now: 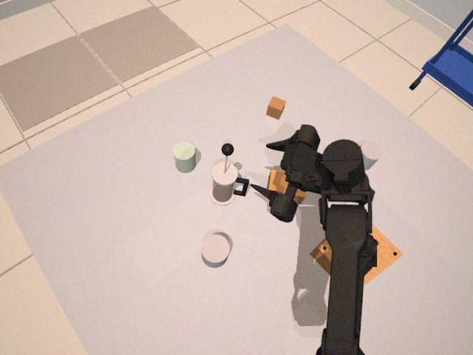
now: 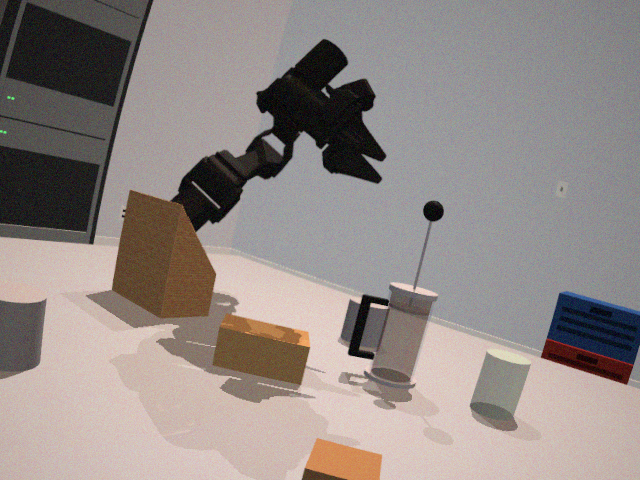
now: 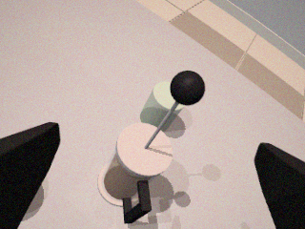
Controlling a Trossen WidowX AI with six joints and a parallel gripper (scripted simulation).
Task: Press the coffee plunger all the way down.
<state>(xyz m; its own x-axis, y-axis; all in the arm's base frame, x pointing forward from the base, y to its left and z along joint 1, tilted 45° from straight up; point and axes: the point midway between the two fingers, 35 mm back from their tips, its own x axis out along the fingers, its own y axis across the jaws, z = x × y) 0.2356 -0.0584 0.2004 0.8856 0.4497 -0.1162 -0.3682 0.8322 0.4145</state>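
My gripper tip is now 8 cm short of the glass coffee press, 1 cm to the left of it and 16 cm above it. The rest, counted from my gripper tip: orange box (3 cm behind, 15 cm to the right, 26 cm below); then pale green cylinder (24 cm ahead, 1 cm to the left, 24 cm below).
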